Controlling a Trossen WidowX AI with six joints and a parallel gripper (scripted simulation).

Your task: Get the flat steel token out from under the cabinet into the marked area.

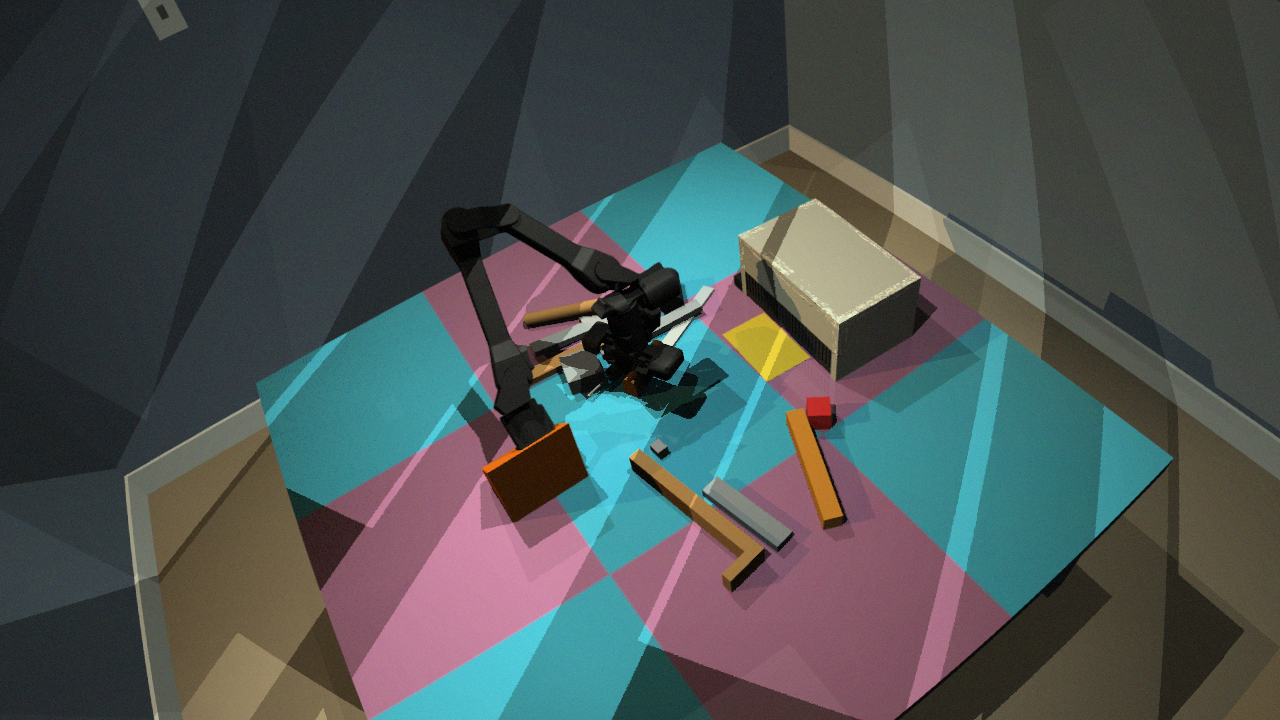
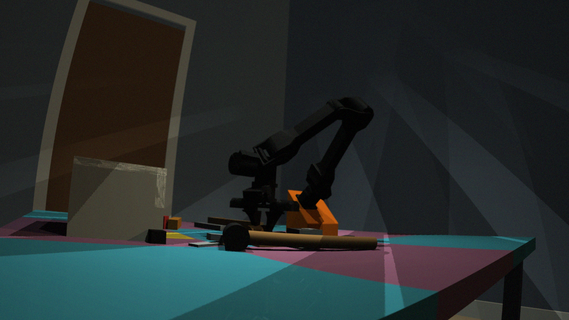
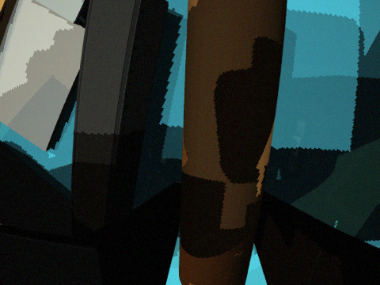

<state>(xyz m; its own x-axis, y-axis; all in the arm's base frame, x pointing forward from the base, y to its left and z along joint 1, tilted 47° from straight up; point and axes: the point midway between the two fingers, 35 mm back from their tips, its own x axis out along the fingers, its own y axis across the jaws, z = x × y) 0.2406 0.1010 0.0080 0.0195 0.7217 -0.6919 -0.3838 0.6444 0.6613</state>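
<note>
Right now my gripper tip is 50 mm to the right of the screwdriver and 30 mm past it. The rest, counted from my gripper tip: long wooden stick: 140 mm to the left, 40 mm behind; small grey cube: 150 mm to the right, 60 mm behind; grey block: 90 mm to the left, 70 mm behind, 10 mm above.
</note>
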